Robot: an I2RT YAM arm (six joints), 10 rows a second.
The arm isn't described. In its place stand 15 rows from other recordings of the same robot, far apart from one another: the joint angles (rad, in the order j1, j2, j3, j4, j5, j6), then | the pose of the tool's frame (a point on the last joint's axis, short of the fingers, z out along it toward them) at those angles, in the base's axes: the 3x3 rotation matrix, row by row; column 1 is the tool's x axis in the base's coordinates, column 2 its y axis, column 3 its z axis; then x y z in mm.
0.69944, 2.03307, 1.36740, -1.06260, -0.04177, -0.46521 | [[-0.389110, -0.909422, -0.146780], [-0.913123, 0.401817, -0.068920], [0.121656, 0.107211, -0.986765]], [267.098, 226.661, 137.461]
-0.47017, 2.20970, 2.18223, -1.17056, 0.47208, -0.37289 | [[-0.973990, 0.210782, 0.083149], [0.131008, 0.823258, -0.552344], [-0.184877, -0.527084, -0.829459]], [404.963, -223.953, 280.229]
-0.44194, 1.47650, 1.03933, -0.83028, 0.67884, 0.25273 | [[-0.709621, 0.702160, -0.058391], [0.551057, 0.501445, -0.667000], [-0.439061, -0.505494, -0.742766]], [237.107, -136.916, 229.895]
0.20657, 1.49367, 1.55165, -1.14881, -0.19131, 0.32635 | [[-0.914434, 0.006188, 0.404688], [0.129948, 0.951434, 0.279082], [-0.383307, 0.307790, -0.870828]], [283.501, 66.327, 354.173]
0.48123, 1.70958, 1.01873, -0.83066, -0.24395, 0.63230 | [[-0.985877, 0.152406, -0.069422], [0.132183, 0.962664, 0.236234], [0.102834, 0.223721, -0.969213]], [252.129, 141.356, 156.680]
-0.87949, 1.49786, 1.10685, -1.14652, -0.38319, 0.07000 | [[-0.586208, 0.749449, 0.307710], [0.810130, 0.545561, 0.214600], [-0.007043, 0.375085, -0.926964]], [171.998, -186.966, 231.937]
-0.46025, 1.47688, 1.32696, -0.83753, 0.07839, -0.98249 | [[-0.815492, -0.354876, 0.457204], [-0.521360, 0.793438, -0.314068], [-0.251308, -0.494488, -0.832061]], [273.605, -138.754, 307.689]
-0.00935, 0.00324, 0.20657, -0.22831, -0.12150, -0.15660 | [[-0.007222, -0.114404, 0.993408], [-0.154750, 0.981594, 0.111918], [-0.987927, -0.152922, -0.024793]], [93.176, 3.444, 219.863]
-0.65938, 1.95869, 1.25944, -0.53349, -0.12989, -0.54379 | [[-0.934809, 0.105006, 0.339273], [0.075489, 0.992210, -0.099096], [-0.347035, -0.067024, -0.935454]], [304.928, -230.519, 143.002]
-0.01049, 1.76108, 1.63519, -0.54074, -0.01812, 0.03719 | [[-0.618019, 0.019241, 0.785928], [0.043661, 0.998998, 0.009875], [-0.784950, 0.040417, -0.618239]], [406.641, -3.620, 333.734]
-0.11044, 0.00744, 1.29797, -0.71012, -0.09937, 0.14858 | [[0.543050, -0.053765, 0.837977], [0.087987, 0.996098, 0.006890], [-0.835078, 0.069989, 0.545662]], [-141.122, 19.203, 427.506]
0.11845, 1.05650, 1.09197, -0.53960, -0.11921, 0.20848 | [[-0.514962, -0.116681, 0.849235], [0.145670, 0.964372, 0.220832], [-0.844745, 0.237428, -0.479618]], [226.491, 31.218, 359.181]
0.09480, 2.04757, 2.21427, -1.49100, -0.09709, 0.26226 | [[-0.962939, 0.136565, 0.232592], [0.167646, 0.978579, 0.119491], [-0.211291, 0.154055, -0.965206]], [397.383, 41.252, 341.756]
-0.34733, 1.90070, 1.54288, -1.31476, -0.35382, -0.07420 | [[-0.958969, 0.282093, 0.028317], [0.273196, 0.892765, 0.358237], [0.075776, 0.351274, -0.933201]], [328.698, -105.872, 226.819]
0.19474, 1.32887, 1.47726, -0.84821, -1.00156, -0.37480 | [[-0.318433, -0.916663, 0.241513], [-0.263926, 0.330434, 0.906177], [-0.910463, 0.224815, -0.347152]], [250.728, 80.018, 405.356]
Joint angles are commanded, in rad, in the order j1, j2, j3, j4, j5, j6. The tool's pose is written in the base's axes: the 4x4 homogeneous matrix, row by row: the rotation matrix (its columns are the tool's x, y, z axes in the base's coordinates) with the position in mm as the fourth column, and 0 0 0 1 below. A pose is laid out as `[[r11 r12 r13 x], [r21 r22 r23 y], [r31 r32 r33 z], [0 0 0 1]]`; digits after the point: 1 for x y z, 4 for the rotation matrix.
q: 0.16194 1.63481 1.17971 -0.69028 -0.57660 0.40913
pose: [[-0.9669 0.0299 0.2535 318.8], [0.1800 0.7842 0.5938 71.7], [-0.1811 0.6198 -0.7636 228.6], [0 0 0 1]]
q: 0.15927 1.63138 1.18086 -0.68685 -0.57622 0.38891
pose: [[-0.9652 0.0076 0.2613 319.1], [0.1670 0.7871 0.5938 70.9], [-0.2011 0.6168 -0.7610 230.1], [0 0 0 1]]
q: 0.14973 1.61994 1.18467 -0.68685 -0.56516 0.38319
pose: [[-0.9593 0.0032 0.2823 319.1], [0.1746 0.7926 0.5842 67.4], [-0.2219 0.6097 -0.7609 234.5], [0 0 0 1]]
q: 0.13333 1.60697 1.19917 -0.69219 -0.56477 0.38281
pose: [[-0.9512 0.0026 0.3086 320.0], [0.1908 0.7909 0.5814 62.2], [-0.2426 0.6119 -0.7528 242.5], [0 0 0 1]]
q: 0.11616 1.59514 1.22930 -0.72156 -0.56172 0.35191
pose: [[-0.9441 -0.0198 0.3290 320.7], [0.1835 0.7976 0.5746 56.5], [-0.2737 0.6029 -0.7494 253.6], [0 0 0 1]]
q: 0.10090 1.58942 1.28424 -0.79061 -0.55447 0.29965
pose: [[-0.9413 -0.0495 0.3338 320.8], [0.1569 0.8114 0.5630 51.3], [-0.2988 0.5823 -0.7561 268.3], [0 0 0 1]]
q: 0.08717 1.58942 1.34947 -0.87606 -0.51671 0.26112
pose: [[-0.9400 -0.0509 0.3375 320.5], [0.1432 0.8387 0.5254 45.7], [-0.3098 0.5422 -0.7811 283.2], [0 0 0 1]]
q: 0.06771 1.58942 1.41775 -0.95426 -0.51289 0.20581
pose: [[-0.9367 -0.0799 0.3409 319.8], [0.1150 0.8495 0.5149 39.2], [-0.3307 0.5215 -0.7865 299.9], [0 0 0 1]]
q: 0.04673 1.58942 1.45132 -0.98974 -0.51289 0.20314
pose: [[-0.9345 -0.0636 0.3501 319.7], [0.1323 0.8514 0.5076 32.4], [-0.3304 0.5207 -0.7872 308.3], [0 0 0 1]]
